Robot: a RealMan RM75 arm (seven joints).
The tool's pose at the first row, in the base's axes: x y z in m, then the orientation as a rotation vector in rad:
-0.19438 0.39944 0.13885 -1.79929 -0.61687 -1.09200
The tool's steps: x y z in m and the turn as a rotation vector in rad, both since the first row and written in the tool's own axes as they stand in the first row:
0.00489 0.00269 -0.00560 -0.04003 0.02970 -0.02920
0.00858 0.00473 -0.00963 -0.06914 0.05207 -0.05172
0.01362 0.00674 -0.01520 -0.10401 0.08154 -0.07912
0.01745 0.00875 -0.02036 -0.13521 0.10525 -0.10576
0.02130 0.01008 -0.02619 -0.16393 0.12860 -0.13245
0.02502 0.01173 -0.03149 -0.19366 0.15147 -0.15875
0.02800 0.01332 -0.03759 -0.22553 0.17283 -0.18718
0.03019 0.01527 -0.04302 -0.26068 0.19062 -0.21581
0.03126 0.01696 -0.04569 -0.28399 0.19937 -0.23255
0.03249 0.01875 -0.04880 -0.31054 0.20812 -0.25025
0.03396 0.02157 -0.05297 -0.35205 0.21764 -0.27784
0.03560 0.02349 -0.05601 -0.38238 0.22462 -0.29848
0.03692 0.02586 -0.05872 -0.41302 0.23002 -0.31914
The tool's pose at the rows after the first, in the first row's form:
-0.19229 0.39304 0.14300 -1.81010 -0.60911 -1.15614
-0.19063 0.38838 0.14609 -1.81663 -0.60391 -1.20449
-0.18898 0.38232 0.15067 -1.82178 -0.59607 -1.26511
-0.18774 0.37667 0.15411 -1.82713 -0.59240 -1.31880
-0.18730 0.37073 0.15800 -1.82992 -0.58990 -1.37115
-0.18645 0.36512 0.16153 -1.83328 -0.58654 -1.42352
-0.18634 0.35886 0.16459 -1.83840 -0.58488 -1.47747
-0.18605 0.35305 0.16668 -1.84813 -0.58378 -1.53064
-0.18535 0.34987 0.16737 -1.85703 -0.58268 -1.56200
-0.18468 0.34624 0.16824 -1.86814 -0.58074 -1.59591
-0.18354 0.34119 0.16907 -1.88827 -0.58009 -1.64578
-0.18254 0.33754 0.17023 -1.90251 -0.57987 -1.68281
-0.18122 0.33400 0.17085 -1.91796 -0.58041 -1.71894

